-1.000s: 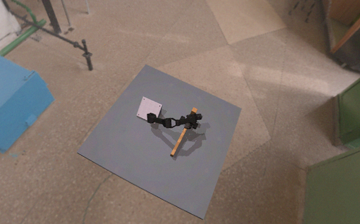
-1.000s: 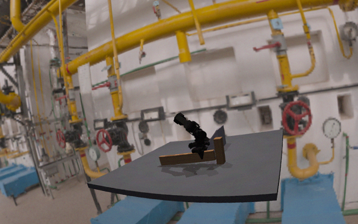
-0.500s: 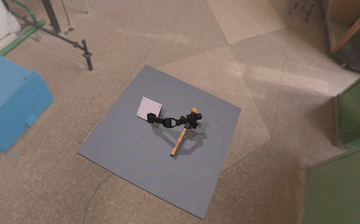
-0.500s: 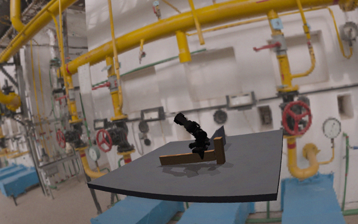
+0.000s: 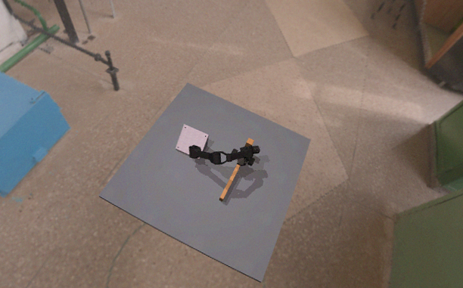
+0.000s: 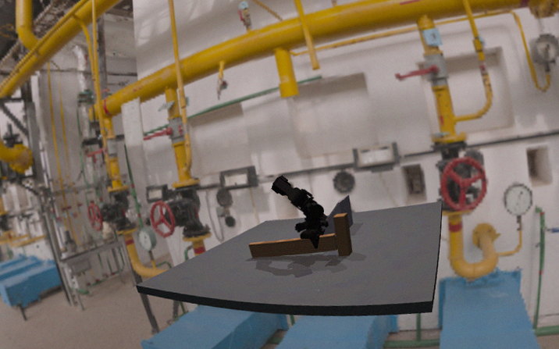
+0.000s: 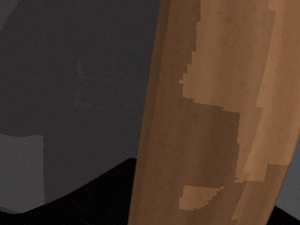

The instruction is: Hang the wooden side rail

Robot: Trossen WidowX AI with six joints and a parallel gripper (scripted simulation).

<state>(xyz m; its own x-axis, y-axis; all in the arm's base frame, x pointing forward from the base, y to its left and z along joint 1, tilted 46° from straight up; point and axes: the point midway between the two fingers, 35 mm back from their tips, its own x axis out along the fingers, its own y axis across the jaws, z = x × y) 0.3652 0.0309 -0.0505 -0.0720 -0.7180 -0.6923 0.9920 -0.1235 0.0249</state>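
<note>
My gripper tip is 1 cm short of the headboard post, 13 cm to the right of it and 4 cm below it.
</note>
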